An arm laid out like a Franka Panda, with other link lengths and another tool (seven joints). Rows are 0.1 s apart.
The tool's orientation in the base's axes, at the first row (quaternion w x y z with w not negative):
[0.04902 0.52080 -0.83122 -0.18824]
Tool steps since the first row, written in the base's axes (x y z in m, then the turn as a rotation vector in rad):
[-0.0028 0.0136 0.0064 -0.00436 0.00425 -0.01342]
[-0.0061 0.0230 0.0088 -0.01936 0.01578 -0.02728]
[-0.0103 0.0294 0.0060 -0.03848 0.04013 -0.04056]
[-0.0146 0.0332 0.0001 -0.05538 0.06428 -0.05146]
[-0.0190 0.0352 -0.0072 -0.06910 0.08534 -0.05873]
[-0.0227 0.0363 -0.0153 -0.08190 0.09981 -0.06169]
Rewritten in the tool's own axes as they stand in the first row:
[-0.0115 0.0100 -0.0016 -0.00025 0.00045 0.01473]
[-0.0186 0.0173 -0.0004 -0.00206 0.01258 0.03472]
[-0.0220 0.0223 0.0050 -0.01342 0.03336 0.05868]
[-0.0228 0.0252 0.0127 -0.02587 0.05305 0.07977]
[-0.0217 0.0271 0.0211 -0.03745 0.07017 0.09581]
[-0.0201 0.0277 0.0299 -0.04411 0.08554 0.10589]

